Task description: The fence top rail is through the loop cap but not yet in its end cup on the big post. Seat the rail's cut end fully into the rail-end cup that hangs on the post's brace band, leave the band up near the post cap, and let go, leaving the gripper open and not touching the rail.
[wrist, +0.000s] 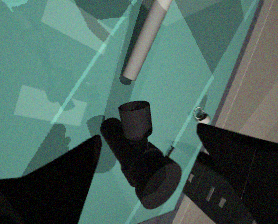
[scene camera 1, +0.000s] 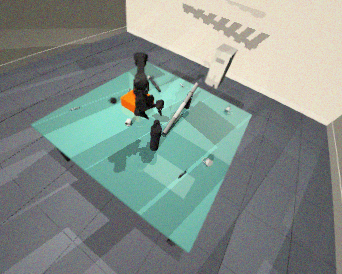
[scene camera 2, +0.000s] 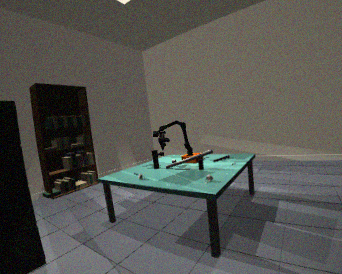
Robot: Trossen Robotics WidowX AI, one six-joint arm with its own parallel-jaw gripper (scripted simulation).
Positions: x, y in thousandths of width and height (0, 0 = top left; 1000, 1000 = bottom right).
Scene:
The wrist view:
my gripper: 534, 596
dark rail-end cup: 487, 520
big dark post: 559, 792

